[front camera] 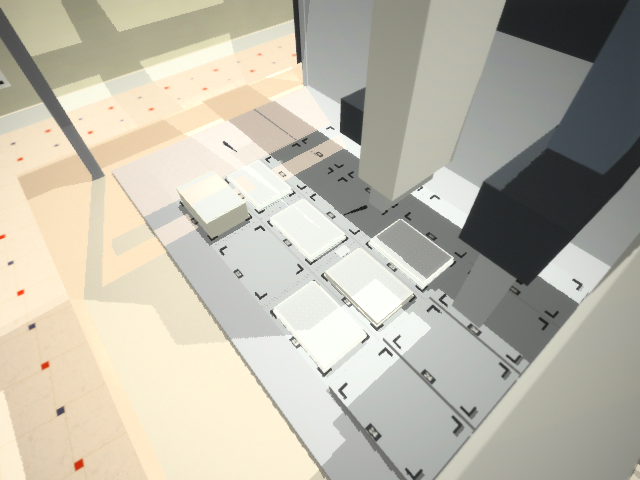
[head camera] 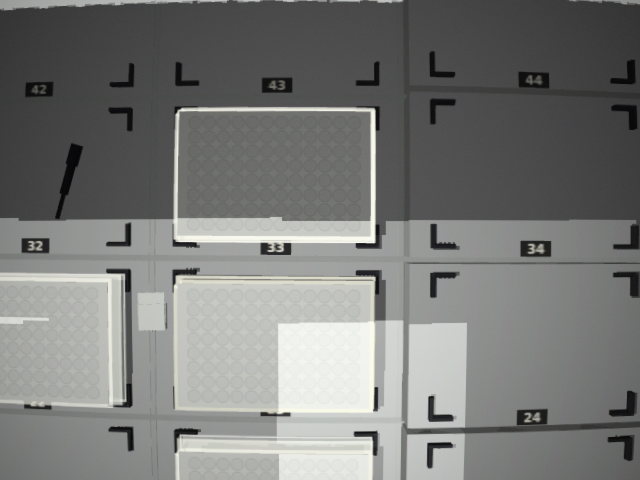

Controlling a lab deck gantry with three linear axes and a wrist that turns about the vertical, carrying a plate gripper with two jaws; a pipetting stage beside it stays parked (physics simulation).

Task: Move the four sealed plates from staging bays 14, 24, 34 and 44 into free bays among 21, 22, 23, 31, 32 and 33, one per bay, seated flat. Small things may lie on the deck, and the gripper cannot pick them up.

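Seen in the pictures: gripper, fingertip midpoint: [front camera: 489, 292]; robot's base at its link origin: [front camera: 181, 202].
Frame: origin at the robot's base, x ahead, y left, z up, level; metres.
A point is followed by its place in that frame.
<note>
Pale sealed plates lie flat in bay 33 [front camera: 412, 253] {x 0.401, y 0.250, z 0.014 m} [head camera: 273, 175] {x 0.392, y 0.255, z 0.014 m}, bay 23 [front camera: 361, 279] {x 0.382, y 0.145, z 0.014 m} [head camera: 222, 356] {x 0.361, y 0.143, z 0.014 m}, bay 22 [front camera: 305, 227] {x 0.230, y 0.145, z 0.014 m} [head camera: 46, 346] {x 0.247, y 0.147, z 0.014 m} and bay 21 [front camera: 266, 188] {x 0.093, y 0.151, z 0.014 m}. Staging bays 14 [front camera: 400, 405] {x 0.557, y 0.047, z 0.015 m}, 24 [front camera: 460, 356] {x 0.567, y 0.161, z 0.015 m} [head camera: 532, 341] {x 0.555, y 0.153, z 0.014 m} and 34 [head camera: 532, 170] {x 0.554, y 0.260, z 0.015 m} hold no plate; bay 44 shows in part. My gripper [front camera: 498, 290] {x 0.550, y 0.170, z 0.160 m} appears open and empty, its dark body high at the right. One jaw shows over bay 34 in the front view; the other is hidden. The jaws do not show in the head view.
Another plate [front camera: 320, 325] {x 0.401, y 0.040, z 0.014 m} [head camera: 222, 467] {x 0.360, y 0.072, z 0.014 m} lies in bay 13. A tall pale block [front camera: 211, 204] {x 0.089, y 0.032, z 0.042 m} stands in bay 11. A black tool [front camera: 356, 210] {x 0.254, y 0.255, z 0.004 m} [head camera: 68, 175] {x 0.255, y 0.258, z 0.005 m} lies in bay 32, another tool [front camera: 229, 146] {x -0.097, y 0.172, z 0.004 m} at the far left. A small light square [front camera: 342, 250] {x 0.309, y 0.169, z 0.001 m} [head camera: 151, 311] {x 0.310, y 0.168, z 0.001 m} lies between bays 22 and 23.
</note>
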